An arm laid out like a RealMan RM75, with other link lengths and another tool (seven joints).
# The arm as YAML. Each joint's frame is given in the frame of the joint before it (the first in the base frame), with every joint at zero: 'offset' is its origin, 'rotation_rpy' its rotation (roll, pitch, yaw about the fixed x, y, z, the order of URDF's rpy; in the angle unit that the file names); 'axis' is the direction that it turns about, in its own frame. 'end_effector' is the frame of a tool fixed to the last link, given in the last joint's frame.
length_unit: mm
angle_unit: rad
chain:
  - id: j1
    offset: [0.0, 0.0, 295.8]
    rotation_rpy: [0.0, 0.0, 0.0]
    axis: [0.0, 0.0, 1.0]
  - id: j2
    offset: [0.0, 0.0, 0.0]
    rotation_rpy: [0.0, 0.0, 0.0]
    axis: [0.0, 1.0, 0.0]
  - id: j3
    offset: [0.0, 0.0, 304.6]
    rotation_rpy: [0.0, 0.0, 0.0]
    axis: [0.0, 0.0, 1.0]
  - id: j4
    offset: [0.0, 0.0, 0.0]
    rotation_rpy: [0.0, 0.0, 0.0]
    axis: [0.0, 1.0, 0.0]
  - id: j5
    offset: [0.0, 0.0, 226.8]
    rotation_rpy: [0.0, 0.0, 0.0]
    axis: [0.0, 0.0, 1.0]
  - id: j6
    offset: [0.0, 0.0, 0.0]
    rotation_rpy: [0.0, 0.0, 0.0]
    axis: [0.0, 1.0, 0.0]
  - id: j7
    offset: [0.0, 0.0, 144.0]
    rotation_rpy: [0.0, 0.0, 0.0]
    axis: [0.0, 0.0, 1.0]
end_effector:
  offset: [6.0, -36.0, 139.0]
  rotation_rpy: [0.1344, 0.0, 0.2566]
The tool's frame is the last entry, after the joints.
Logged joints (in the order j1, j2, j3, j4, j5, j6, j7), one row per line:
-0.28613 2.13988 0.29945 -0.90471 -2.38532 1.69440 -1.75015
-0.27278 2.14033 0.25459 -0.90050 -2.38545 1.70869 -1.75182
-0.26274 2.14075 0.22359 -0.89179 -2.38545 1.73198 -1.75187
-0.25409 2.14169 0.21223 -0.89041 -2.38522 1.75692 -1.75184
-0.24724 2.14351 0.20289 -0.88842 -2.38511 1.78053 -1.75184
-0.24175 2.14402 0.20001 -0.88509 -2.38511 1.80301 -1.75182
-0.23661 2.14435 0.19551 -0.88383 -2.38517 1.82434 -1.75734
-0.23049 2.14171 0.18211 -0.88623 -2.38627 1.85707 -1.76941
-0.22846 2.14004 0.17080 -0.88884 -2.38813 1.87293 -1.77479
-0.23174 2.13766 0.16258 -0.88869 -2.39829 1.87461 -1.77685
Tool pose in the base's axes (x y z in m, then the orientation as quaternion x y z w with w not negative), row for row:
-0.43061 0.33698 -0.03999 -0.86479 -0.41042 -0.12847 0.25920
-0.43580 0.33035 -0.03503 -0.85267 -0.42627 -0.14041 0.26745
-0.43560 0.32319 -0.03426 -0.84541 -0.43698 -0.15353 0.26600
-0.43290 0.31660 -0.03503 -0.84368 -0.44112 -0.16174 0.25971
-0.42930 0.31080 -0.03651 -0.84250 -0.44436 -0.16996 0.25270
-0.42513 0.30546 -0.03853 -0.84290 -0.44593 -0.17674 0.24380
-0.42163 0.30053 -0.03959 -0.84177 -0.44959 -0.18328 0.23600
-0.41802 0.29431 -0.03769 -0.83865 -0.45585 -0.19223 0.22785
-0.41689 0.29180 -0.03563 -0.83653 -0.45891 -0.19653 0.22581
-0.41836 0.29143 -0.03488 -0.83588 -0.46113 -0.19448 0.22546
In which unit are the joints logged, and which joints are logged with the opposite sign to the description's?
The joints are logged in radians. Opposite sign: j2, j4, j5.
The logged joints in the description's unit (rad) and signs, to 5 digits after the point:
-0.28613 -2.13988 0.29945 0.90471 2.38532 1.69440 -1.75015
-0.27278 -2.14033 0.25459 0.90050 2.38545 1.70869 -1.75182
-0.26274 -2.14075 0.22359 0.89179 2.38545 1.73198 -1.75187
-0.25409 -2.14169 0.21223 0.89041 2.38522 1.75692 -1.75184
-0.24724 -2.14351 0.20289 0.88842 2.38511 1.78053 -1.75184
-0.24175 -2.14402 0.20001 0.88509 2.38511 1.80301 -1.75182
-0.23661 -2.14435 0.19551 0.88383 2.38517 1.82434 -1.75734
-0.23049 -2.14171 0.18211 0.88623 2.38627 1.85707 -1.76941
-0.22846 -2.14004 0.17080 0.88884 2.38813 1.87293 -1.77479
-0.23174 -2.13766 0.16258 0.88869 2.39829 1.87461 -1.77685

